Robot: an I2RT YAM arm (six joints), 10 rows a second.
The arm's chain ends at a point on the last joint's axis. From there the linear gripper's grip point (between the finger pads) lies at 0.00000 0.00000 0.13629 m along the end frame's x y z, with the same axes.
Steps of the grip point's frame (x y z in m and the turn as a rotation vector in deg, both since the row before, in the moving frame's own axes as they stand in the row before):
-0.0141, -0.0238, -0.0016, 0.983, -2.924, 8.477
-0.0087, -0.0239, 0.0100, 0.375, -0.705, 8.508
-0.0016, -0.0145, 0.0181, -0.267, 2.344, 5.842
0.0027, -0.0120, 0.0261, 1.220, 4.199, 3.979
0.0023, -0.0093, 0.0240, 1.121, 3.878, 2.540
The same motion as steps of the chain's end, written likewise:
-0.0073, -0.0210, -0.0014, 0.983, -2.924, 8.477
-0.0071, -0.0229, 0.0100, 0.375, -0.705, 8.508
-0.0071, -0.0154, 0.0182, -0.267, 2.344, 5.842
-0.0074, -0.0094, 0.0265, 1.220, 4.199, 3.979
-0.0070, -0.0068, 0.0243, 1.121, 3.878, 2.540

